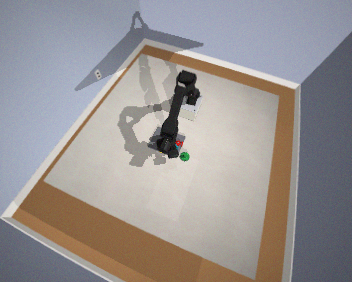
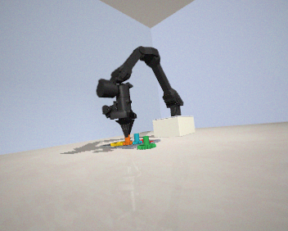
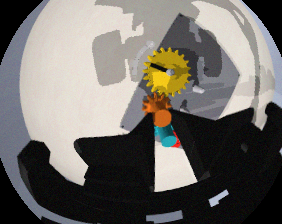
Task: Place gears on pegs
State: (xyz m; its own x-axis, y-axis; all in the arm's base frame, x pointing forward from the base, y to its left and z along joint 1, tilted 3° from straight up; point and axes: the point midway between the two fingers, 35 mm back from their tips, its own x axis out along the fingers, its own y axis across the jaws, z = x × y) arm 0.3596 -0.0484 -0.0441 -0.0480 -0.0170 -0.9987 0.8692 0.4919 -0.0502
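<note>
Now: the orange gear 10 mm below my gripper tip. The rest, counted from my gripper tip: teal gear (20 mm behind, 30 mm to the left, 10 mm below); green gear (20 mm ahead, 100 mm to the left, 20 mm below); yellow gear (50 mm to the right, 20 mm below).
</note>
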